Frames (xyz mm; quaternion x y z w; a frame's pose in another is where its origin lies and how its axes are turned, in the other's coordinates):
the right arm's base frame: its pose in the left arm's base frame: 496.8 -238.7 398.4 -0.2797 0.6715 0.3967 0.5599
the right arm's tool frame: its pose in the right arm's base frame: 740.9 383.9 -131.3 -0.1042 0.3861 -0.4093 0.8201
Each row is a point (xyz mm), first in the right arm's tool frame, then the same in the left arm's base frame.
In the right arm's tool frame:
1: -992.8 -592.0 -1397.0
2: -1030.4 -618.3 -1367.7
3: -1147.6 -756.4 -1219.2
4: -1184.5 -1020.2 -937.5
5: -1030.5 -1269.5 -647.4
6: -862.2 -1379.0 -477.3
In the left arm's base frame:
1: -204.4 -12.9 1573.4
2: -180.2 35.4 1579.9
3: -34.8 219.0 1578.8
4: 288.3 412.5 1486.7
5: 647.9 450.5 1288.6
6: 844.5 406.4 1119.3

